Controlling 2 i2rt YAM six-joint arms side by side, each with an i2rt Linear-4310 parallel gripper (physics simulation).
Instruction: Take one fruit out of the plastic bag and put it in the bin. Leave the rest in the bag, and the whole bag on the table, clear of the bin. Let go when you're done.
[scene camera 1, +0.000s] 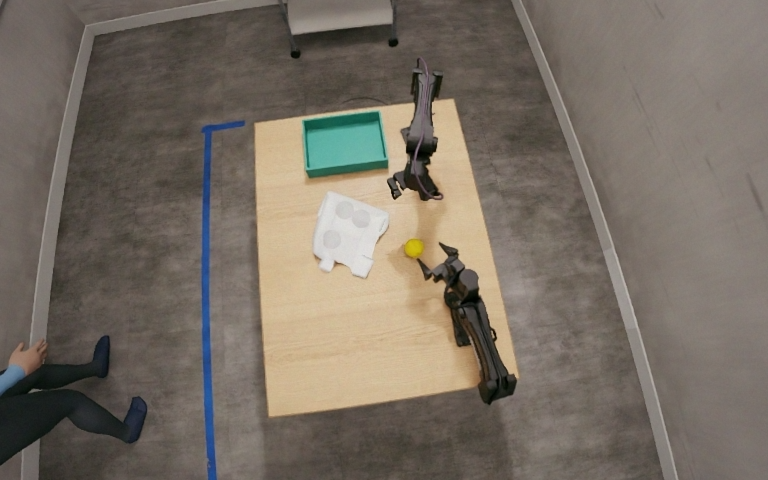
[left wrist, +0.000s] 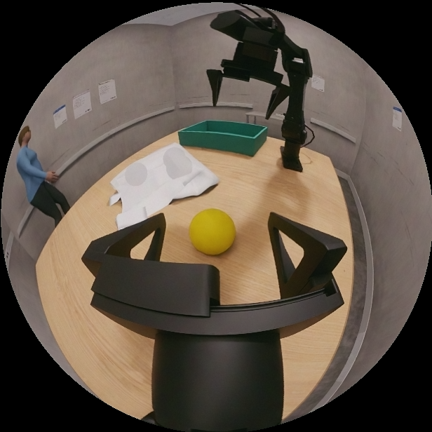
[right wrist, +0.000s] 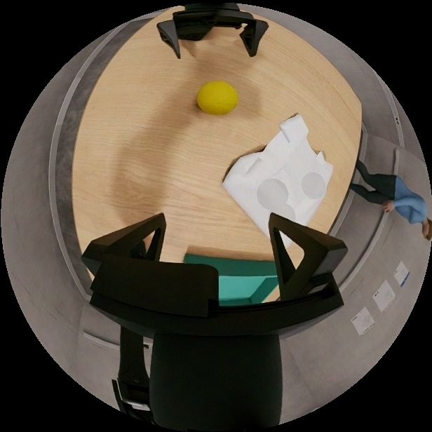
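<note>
A yellow fruit (scene camera 1: 414, 247) (left wrist: 212, 231) (right wrist: 217, 98) rests on the table outside the bag. The white plastic bag (scene camera 1: 362, 240) (left wrist: 195, 182) (right wrist: 248, 181) lies flat, with three round grey shapes showing in it. The green bin (scene camera 1: 346, 170) (left wrist: 220, 142) (right wrist: 230, 265) shows no fruit in scene camera 1. My left gripper (scene camera 1: 430, 253) (left wrist: 216, 217) (right wrist: 217, 53) is open and empty, its fingertips just right of the yellow fruit in scene camera 1. My right gripper (scene camera 1: 417, 196) (left wrist: 240, 111) (right wrist: 216, 218) is open and empty, held above the table, away from the fruit.
The wooden table (scene camera 1: 339, 350) carries both arms along its right side in scene camera 1. The bag lies below the bin there, with a gap between them. A person (scene camera 1: 62, 396) (left wrist: 35, 172) (right wrist: 407, 200) is beyond the blue floor tape (scene camera 1: 206, 283). A wheeled cart (scene camera 1: 339, 16) stands behind.
</note>
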